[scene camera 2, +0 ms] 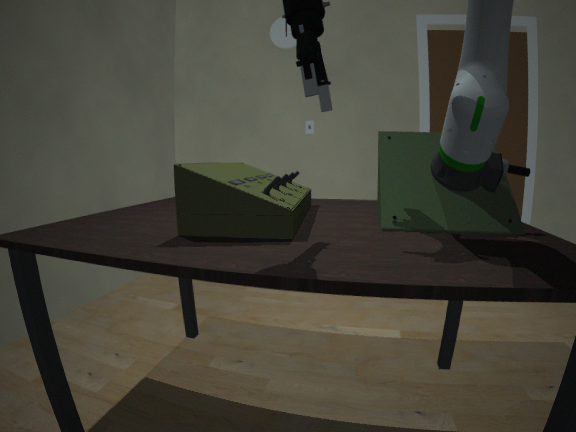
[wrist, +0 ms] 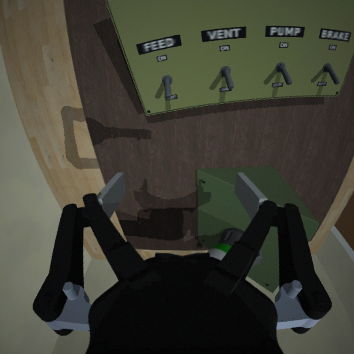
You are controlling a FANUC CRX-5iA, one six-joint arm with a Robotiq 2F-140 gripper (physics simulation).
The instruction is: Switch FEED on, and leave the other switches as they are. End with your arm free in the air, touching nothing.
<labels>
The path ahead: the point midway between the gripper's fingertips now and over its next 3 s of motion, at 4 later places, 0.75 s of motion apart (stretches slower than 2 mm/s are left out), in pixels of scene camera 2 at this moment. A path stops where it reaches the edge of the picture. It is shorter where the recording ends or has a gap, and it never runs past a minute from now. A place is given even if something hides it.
The gripper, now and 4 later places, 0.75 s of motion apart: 320, 103; 308, 159; 301, 179; 293, 176; 291, 179
</labels>
